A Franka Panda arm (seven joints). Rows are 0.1 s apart.
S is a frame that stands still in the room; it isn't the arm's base.
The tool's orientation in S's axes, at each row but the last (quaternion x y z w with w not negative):
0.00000, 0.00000, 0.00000, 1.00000
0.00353, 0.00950, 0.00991, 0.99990
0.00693, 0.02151, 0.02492, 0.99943
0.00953, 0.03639, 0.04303, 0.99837
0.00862, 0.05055, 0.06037, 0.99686
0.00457, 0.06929, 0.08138, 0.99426
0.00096, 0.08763, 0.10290, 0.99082
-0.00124, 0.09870, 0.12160, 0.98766
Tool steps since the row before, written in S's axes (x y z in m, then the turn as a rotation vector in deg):
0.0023, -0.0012, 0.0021, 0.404, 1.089, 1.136
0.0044, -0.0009, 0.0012, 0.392, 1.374, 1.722
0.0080, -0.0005, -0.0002, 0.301, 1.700, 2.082
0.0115, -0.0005, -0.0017, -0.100, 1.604, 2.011
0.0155, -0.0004, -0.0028, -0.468, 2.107, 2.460
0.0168, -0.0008, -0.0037, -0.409, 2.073, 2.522
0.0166, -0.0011, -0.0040, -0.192, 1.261, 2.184
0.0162, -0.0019, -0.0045, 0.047, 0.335, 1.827
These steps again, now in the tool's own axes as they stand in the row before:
0.0023, -0.0012, 0.0021, 0.404, 1.089, 1.136
0.0044, -0.0010, 0.0013, 0.387, 1.378, 1.720
0.0080, -0.0009, 0.0002, 0.297, 1.714, 2.071
0.0115, -0.0015, -0.0008, -0.105, 1.651, 1.972
0.0155, -0.0023, -0.0012, -0.452, 2.205, 2.376
0.0168, -0.0036, -0.0013, -0.408, 2.163, 2.446
0.0165, -0.0045, -0.0011, -0.306, 1.317, 2.137
0.0158, -0.0058, -0.0013, -0.232, 0.353, 1.809

